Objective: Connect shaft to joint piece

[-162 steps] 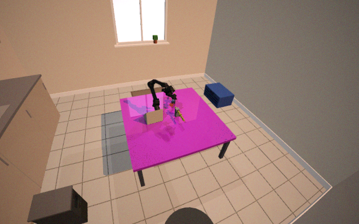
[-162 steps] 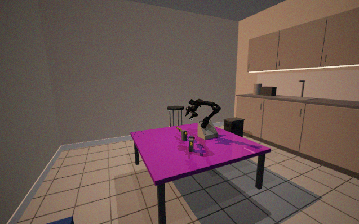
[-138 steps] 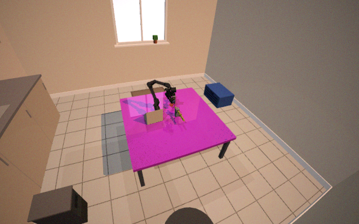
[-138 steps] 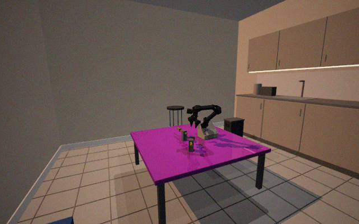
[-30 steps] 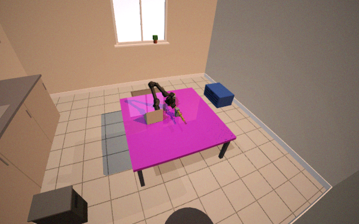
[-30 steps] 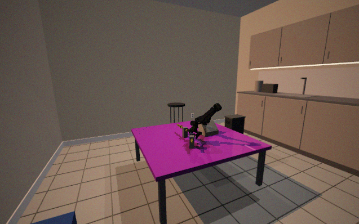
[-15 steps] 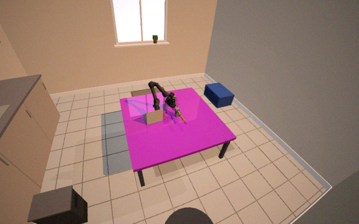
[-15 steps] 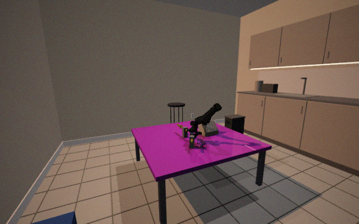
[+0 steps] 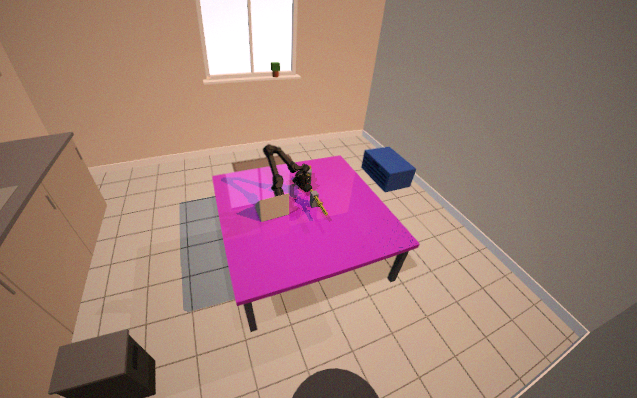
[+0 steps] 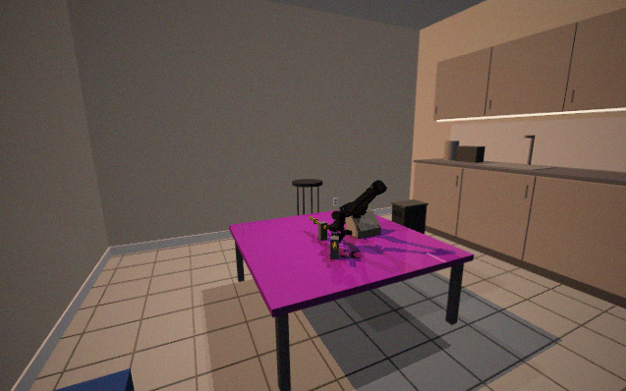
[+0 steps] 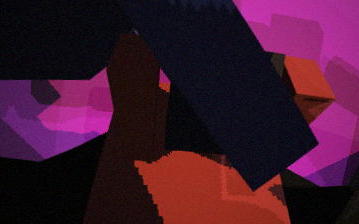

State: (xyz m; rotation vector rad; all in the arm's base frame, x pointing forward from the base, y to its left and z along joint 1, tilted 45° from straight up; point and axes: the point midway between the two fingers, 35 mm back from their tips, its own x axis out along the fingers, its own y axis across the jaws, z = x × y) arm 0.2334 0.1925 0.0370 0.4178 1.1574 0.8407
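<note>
Right now the orange joint piece is 5 cm above my gripper tip.
</note>
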